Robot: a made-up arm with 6 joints.
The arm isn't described. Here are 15 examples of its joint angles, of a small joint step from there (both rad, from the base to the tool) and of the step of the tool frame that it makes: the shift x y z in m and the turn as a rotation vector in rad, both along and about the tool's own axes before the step.
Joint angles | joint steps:
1: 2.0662 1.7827 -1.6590 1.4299 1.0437 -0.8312 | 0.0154 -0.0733 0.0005 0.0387 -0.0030 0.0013
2: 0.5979 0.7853 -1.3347 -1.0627 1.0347 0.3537 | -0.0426 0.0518 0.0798 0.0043 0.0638 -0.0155
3: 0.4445 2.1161 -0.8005 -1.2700 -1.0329 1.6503 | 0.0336 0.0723 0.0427 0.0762 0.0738 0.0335
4: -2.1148 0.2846 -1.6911 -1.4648 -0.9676 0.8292 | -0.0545 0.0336 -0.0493 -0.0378 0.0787 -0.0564
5: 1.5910 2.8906 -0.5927 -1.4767 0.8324 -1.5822 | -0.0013 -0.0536 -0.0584 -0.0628 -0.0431 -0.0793
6: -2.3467 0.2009 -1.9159 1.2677 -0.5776 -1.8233 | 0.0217 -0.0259 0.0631 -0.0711 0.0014 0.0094
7: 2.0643 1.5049 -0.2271 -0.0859 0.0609 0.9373 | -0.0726 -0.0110 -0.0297 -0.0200 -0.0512 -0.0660
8: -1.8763 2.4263 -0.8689 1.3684 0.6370 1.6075 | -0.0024 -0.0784 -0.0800 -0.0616 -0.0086 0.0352
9: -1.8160 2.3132 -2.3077 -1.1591 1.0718 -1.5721 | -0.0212 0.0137 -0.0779 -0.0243 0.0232 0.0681
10: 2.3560 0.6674 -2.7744 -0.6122 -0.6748 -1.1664 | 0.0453 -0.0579 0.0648 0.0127 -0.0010 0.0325
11: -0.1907 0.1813 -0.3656 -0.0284 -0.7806 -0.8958 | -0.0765 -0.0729 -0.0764 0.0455 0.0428 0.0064
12: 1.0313 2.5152 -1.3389 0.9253 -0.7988 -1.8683 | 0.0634 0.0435 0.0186 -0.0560 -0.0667 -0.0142
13: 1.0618 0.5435 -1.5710 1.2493 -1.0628 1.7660 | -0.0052 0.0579 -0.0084 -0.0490 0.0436 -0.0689
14: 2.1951 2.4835 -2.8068 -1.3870 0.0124 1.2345 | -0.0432 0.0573 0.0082 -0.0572 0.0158 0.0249
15: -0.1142 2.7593 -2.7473 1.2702 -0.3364 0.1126 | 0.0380 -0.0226 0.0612 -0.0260 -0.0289 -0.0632
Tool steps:
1: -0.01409 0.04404 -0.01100 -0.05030 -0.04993 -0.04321
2: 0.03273 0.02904 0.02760 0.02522 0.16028 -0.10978
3: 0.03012 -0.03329 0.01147 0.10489 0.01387 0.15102
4: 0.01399 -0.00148 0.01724 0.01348 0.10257 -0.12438
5: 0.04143 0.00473 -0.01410 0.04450 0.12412 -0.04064
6: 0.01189 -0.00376 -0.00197 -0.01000 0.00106 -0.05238
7: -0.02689 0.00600 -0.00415 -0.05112 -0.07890 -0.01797
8: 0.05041 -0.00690 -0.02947 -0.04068 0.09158 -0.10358
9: 0.02817 0.00475 0.00310 -0.01582 0.05570 0.11507
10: 0.02860 -0.01203 -0.00204 0.00035 0.04894 0.06011
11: -0.02394 -0.04383 0.00520 0.12410 -0.01498 -0.02967
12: -0.01814 0.02982 -0.01527 0.02475 -0.05775 -0.11345
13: -0.02146 -0.02393 0.00252 0.06096 0.01273 -0.13687
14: 0.05223 -0.02492 0.00193 0.04404 0.07492 -0.04940
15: 0.02490 -0.00342 -0.00881 0.01678 0.01781 -0.09421
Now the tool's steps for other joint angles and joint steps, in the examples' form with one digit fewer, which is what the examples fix.
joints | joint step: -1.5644 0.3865 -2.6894 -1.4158 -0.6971 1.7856 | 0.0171 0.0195 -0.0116 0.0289 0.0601 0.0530
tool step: 0.0001 -0.0196 -0.0058 0.0666 -0.0377 0.0884
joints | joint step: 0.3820 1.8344 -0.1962 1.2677 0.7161 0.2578 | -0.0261 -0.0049 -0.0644 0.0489 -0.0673 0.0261
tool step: -0.0094 0.0359 -0.0107 -0.1186 -0.0581 0.0424
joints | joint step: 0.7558 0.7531 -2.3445 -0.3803 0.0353 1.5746 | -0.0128 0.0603 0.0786 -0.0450 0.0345 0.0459
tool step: 0.0312 -0.0783 0.0102 0.1634 0.0475 -0.0148
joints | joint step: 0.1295 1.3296 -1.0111 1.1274 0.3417 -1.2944 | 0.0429 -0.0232 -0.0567 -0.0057 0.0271 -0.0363
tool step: -0.0334 0.0188 -0.0098 -0.0500 -0.0693 -0.0807
